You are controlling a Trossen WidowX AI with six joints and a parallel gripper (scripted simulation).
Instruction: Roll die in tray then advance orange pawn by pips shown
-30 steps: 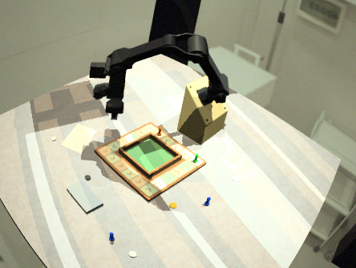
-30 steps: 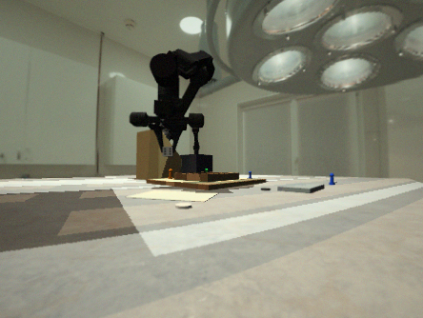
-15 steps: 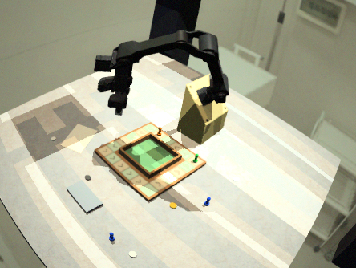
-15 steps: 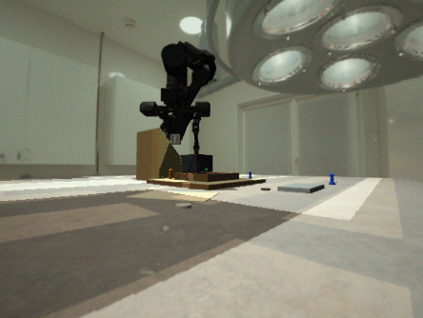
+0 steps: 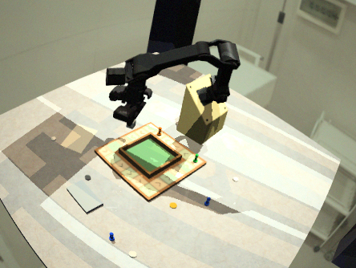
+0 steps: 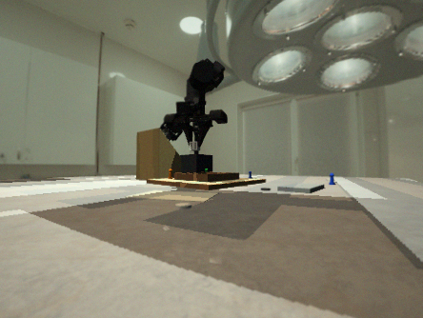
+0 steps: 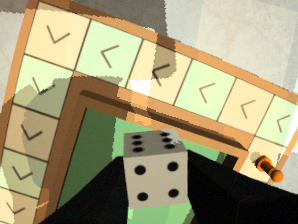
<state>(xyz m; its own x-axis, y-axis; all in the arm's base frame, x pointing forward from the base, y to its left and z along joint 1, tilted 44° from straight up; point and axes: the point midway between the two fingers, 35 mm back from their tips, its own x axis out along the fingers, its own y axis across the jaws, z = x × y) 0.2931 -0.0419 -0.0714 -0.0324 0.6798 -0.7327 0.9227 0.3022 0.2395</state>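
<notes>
Right now the orange pawn is 140 mm behind my gripper tip, 90 mm below it and 20 mm to the left of it. Round my gripper tip: green pawn (200 mm to the left, 130 mm behind, 90 mm below); then white die (right at my gripper tip); then green tray (110 mm below, 80 mm to the left, 20 mm behind).
</notes>
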